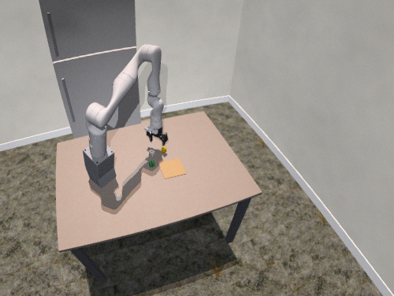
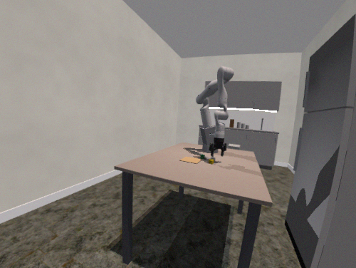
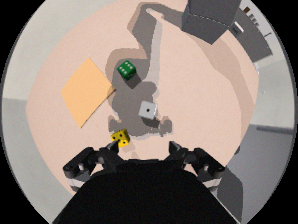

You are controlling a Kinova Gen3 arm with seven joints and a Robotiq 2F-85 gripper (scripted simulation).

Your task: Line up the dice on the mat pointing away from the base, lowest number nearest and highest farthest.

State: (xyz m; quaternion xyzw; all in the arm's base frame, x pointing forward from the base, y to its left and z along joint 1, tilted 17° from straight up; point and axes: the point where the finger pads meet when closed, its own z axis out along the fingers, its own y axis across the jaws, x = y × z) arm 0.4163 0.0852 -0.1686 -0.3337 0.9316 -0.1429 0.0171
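Right now my hand is 50 mm above the yellow die, 40 mm to the left of it and 30 mm short of it. The rest, counted from my hand: mat: 200 mm to the right, 60 mm below, 10 mm ahead; white die: 50 mm below, 50 mm behind, 30 mm to the right; green die: 120 mm to the right, 90 mm behind, 50 mm below.
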